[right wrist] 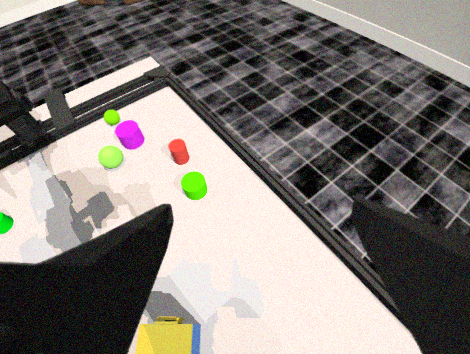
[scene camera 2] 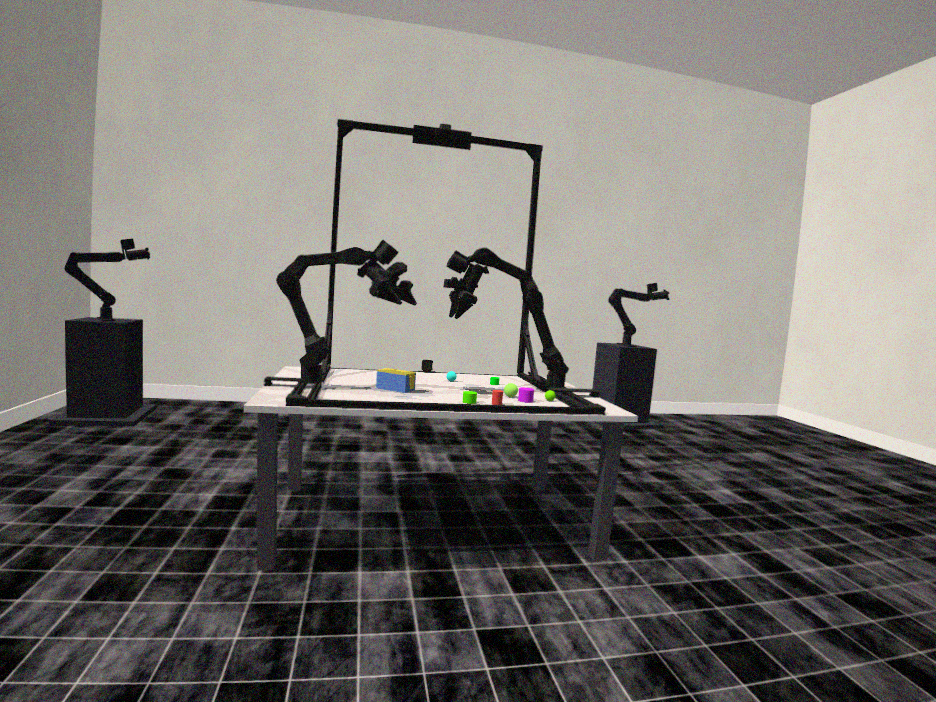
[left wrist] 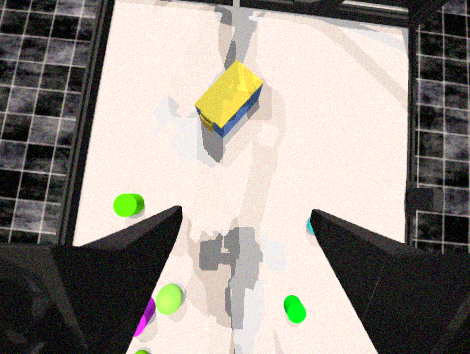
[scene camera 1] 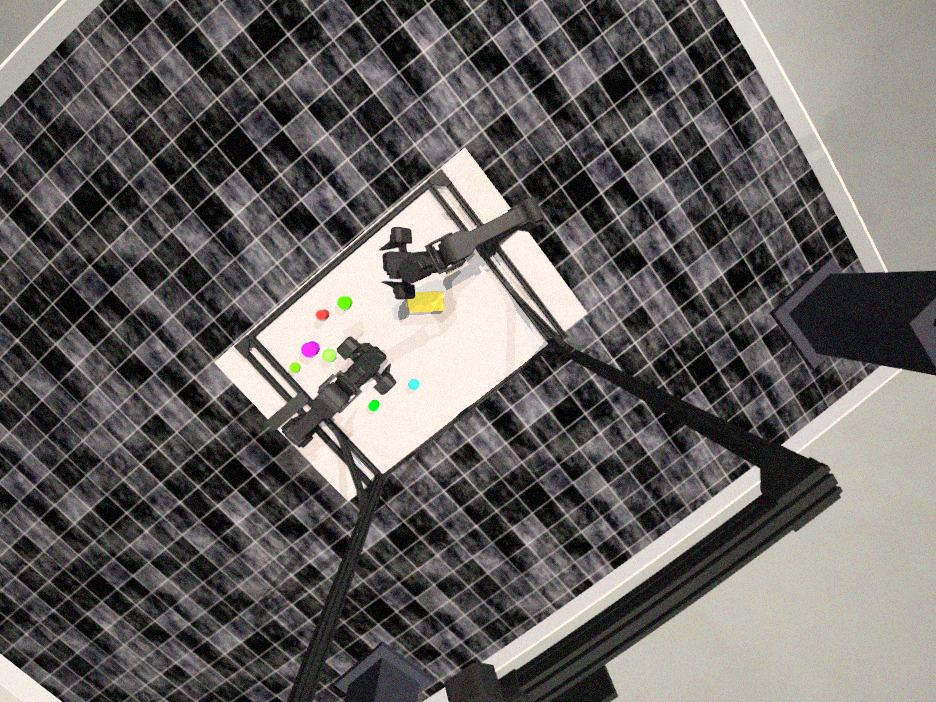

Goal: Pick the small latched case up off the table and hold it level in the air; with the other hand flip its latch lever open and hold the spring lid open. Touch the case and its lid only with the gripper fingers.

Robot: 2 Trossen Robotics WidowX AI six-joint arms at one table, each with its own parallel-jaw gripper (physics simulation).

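Seen in the pictures: left gripper, fingertip midpoint: [scene camera 2: 452,317] [left wrist: 246,213]; right gripper, fingertip midpoint: [right wrist: 261,210] [scene camera 2: 408,304] [scene camera 1: 380,265]; left arm's base, origin of the base link: [right wrist: 31,132] [scene camera 2: 555,386]; right arm's base, origin of the base link: [scene camera 2: 310,381] [scene camera 1: 485,244].
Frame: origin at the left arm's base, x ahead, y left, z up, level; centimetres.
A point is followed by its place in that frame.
Note:
The small case, blue with a yellow lid, [scene camera 1: 425,302] @[x 63.3, y 2.6, z 4.6 cm] [scene camera 2: 396,380] @[x 63.9, y 6.7, z 2.0 cm] [left wrist: 229,95] @[x 63.1, y 2.5, z 4.6 cm] [right wrist: 167,340] @[x 60.6, y 5.7, z 4.6 cm] stands upright on the white table [scene camera 1: 476,347] @[x 65.3, y -22.8, z -1.9 cm] [left wrist: 340,130] @[x 59.7, y -23.1, z -1.9 cm]. Its lid looks closed. A small yellow latch lever [left wrist: 206,121] @[x 58.1, y 6.7, z 3.9 cm] [right wrist: 169,319] @[x 58.4, y 6.9, z 3.2 cm] shows at one short end. My left gripper [scene camera 1: 367,363] @[x 43.7, y 0.4, z 24.7 cm] [scene camera 2: 461,308] @[x 43.7, y 0.4, z 24.7 cm] [left wrist: 246,213] @[x 43.7, y 0.4, z 24.7 cm] is open and empty, high above the table and apart from the case. My right gripper [scene camera 1: 383,265] @[x 62.9, y 18.0, z 29.0 cm] [scene camera 2: 408,299] @[x 62.9, y 18.0, z 29.0 cm] [right wrist: 261,210] @[x 62.9, y 18.0, z 29.0 cm] is open and empty, also high above the table. In the right wrist view its left finger covers part of the case, which the lower frame edge also cuts.
A red cylinder [scene camera 1: 322,314] @[x 33.2, y 24.5, z 2.5 cm] [right wrist: 179,152] @[x 34.2, y 24.3, z 2.2 cm], a magenta cylinder [scene camera 1: 309,349] @[x 20.5, y 18.9, z 2.4 cm] [right wrist: 130,135] @[x 22.6, y 18.8, z 2.3 cm], a cyan ball [scene camera 1: 413,383] @[x 39.1, y -16.1, z 2.0 cm] [scene camera 2: 451,376] @[x 39.0, y -14.9, z 0.4 cm] and several green objects lie on the table. A black frame rail [scene camera 2: 453,407] @[x 49.9, y 35.3, z -0.8 cm] runs along the table's edge, and an overhead frame [scene camera 2: 336,196] @[x 87.6, y -38.8, z 70.4 cm] stands behind.

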